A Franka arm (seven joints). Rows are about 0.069 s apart.
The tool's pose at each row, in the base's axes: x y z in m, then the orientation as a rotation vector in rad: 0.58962 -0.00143 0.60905 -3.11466 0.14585 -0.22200; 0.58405 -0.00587 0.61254 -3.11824 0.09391 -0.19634; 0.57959 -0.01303 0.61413 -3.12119 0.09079 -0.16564; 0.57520 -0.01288 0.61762 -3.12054 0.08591 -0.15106; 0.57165 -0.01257 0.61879 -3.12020 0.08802 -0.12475; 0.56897 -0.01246 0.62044 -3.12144 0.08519 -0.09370; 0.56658 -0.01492 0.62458 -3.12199 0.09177 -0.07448
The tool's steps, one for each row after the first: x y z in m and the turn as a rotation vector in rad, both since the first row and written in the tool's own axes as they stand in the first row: -0.00458 0.00485 -0.00429 0.00171 -0.01679 -0.03308; -0.00808 0.01236 -0.00656 -0.00014 -0.03645 -0.03507; -0.01193 0.01253 -0.01064 0.00116 -0.04583 -0.03800; -0.01529 0.01252 -0.01230 0.00171 -0.06268 -0.03643; -0.01771 0.01262 -0.01431 0.00083 -0.08257 -0.03813; -0.01925 0.01520 -0.01877 -0.00026 -0.09481 -0.03386
